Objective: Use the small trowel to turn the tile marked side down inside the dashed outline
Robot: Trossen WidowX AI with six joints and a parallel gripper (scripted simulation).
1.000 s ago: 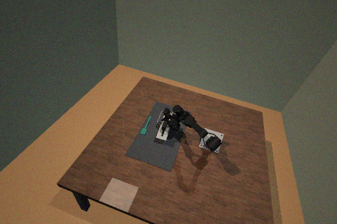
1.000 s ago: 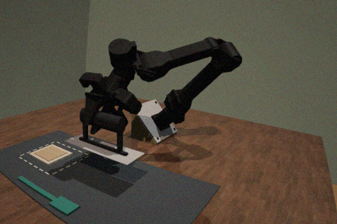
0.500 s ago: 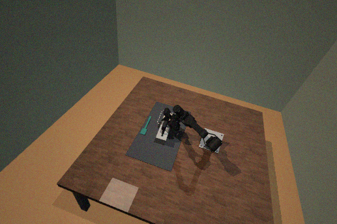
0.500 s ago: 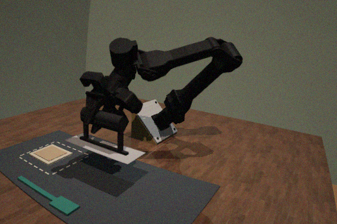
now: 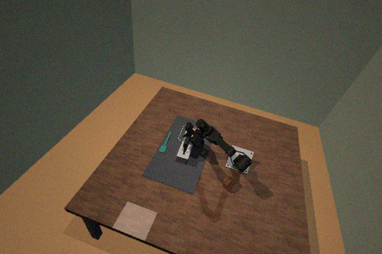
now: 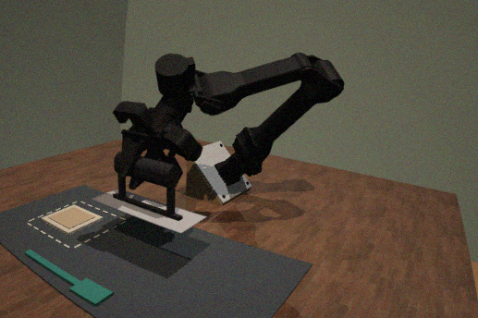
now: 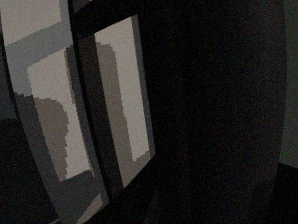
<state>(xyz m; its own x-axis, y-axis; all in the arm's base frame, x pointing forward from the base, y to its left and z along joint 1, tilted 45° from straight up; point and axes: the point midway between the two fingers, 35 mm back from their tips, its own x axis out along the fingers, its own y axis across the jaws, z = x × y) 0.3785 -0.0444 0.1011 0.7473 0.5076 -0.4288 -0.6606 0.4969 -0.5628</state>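
My gripper tip is now 40 mm to the left of the grey mat and 160 mm above it. Also, from my gripper tip: green trowel: 140 mm ahead, 10 mm to the right, 130 mm below; tan tile: 10 mm behind, 200 mm to the right, 130 mm below.
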